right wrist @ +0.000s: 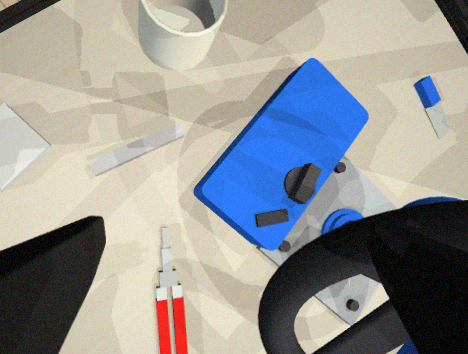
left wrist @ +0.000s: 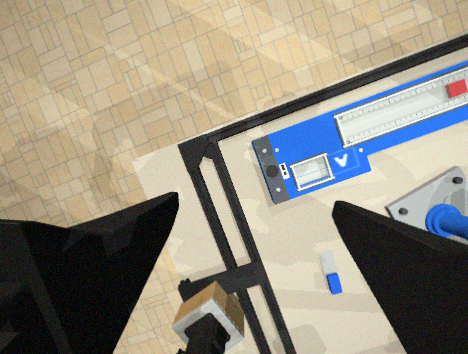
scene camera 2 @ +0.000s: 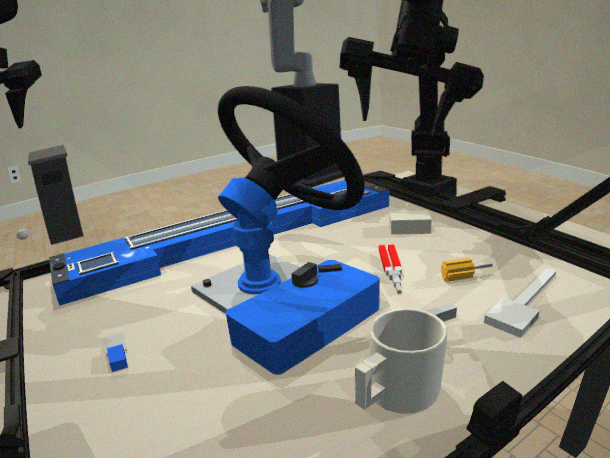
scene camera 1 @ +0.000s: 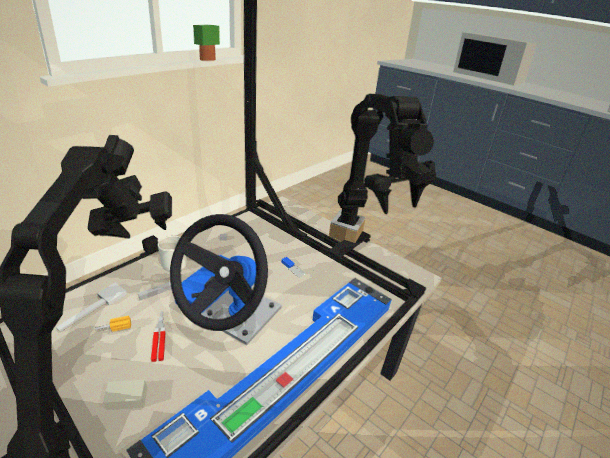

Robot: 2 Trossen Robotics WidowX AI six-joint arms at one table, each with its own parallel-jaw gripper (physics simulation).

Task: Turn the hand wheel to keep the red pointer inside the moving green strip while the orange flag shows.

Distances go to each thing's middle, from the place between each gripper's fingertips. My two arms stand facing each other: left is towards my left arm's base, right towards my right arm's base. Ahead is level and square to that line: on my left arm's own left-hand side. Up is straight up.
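Scene:
Counting from my left hand, the black hand wheel (scene camera 2: 273, 176) is 380 mm to the right, 280 mm behind and 90 mm below. The blue box (scene camera 2: 251, 327) is 420 mm behind that same left hand, 270 mm below it and 280 mm to the right of it, and the mug (scene camera 2: 403, 374) is far below it, far behind it and far to the right of it. As for the blue post (scene camera 2: 254, 207), my left hand is 200 mm above it, 290 mm past it and 290 mm to the left of it.
From my right hand, you'd find the blue box 50 mm ahead, 130 mm to the left and 230 mm below, while the blue post is 120 mm to the left, 180 mm ahead and 160 mm below. The red-handled pliers (right wrist: 167, 277) are 70 mm ahead of my right hand, 80 mm to the right of it and 250 mm below it. And my right gripper itself is 40 mm to the right of the black hand wheel, 50 mm above it and 180 mm short of it.

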